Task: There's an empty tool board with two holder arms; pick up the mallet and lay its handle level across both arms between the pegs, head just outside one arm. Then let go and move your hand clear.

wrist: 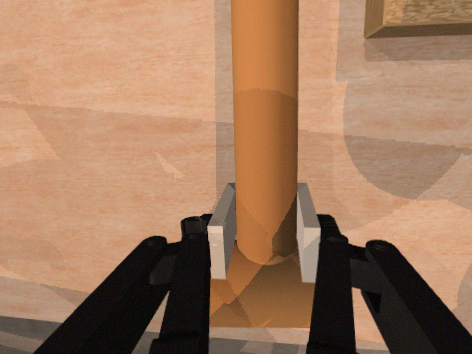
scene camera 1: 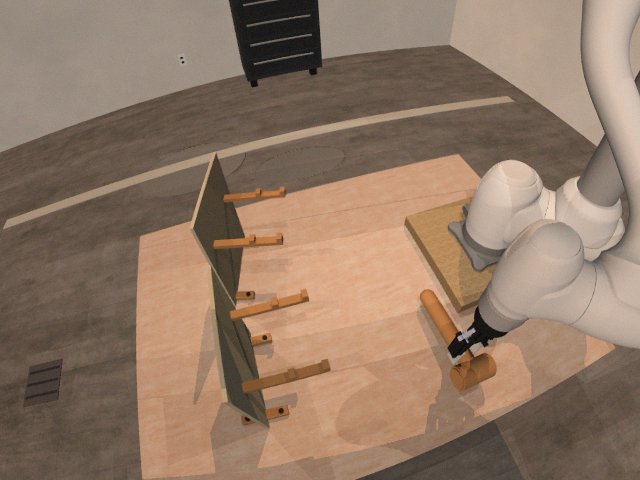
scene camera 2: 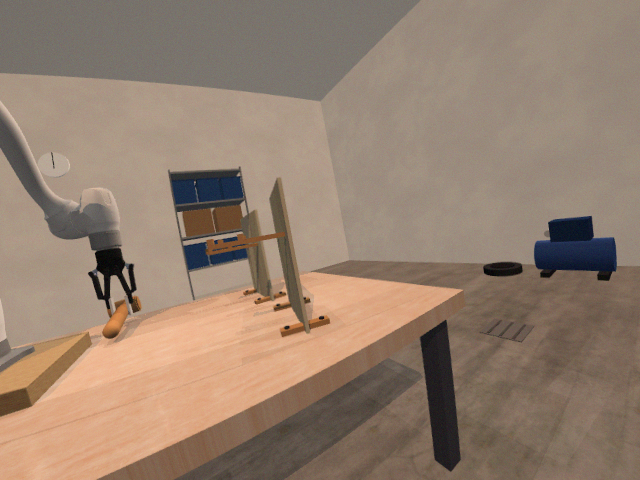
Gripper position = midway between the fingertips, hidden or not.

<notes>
My gripper (scene camera 2: pixel 123 316) carries a wooden mallet (scene camera 1: pixel 470 370); nothing else touches it. Also in view: a tool board (scene camera 2: pixel 256 255) and a tool board (scene camera 1: pixel 215 225).
The wooden mallet also shows in the wrist view (wrist: pixel 263 288) and in scene camera 2 (scene camera 2: pixel 111 330). My gripper is seen too in the wrist view (wrist: pixel 266 202) and in scene camera 1 (scene camera 1: pixel 460 354).
</notes>
